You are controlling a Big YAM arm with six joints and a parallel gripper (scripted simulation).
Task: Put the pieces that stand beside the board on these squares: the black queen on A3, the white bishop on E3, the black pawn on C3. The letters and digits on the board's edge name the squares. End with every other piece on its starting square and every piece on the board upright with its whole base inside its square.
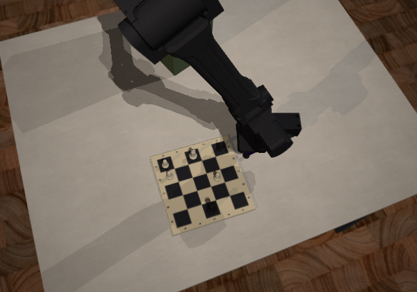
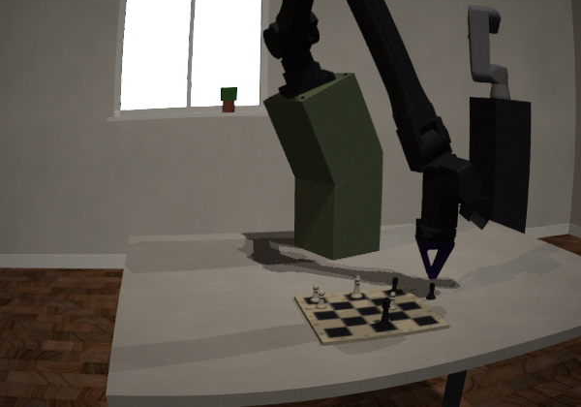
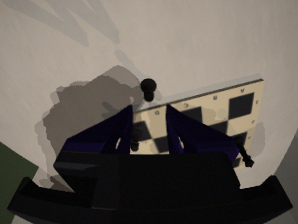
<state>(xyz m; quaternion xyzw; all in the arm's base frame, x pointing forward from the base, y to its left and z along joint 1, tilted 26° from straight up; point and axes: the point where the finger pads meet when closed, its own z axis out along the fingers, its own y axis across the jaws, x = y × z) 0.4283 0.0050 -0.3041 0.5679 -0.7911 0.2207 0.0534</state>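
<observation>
The chessboard lies 140 mm to the right of my hand, 50 mm below it and 30 mm ahead of it. The rest, counted from my hand: black queen (140 mm to the right, 110 mm ahead, 20 mm below); white bishop (130 mm to the right, 50 mm behind, 30 mm below).
</observation>
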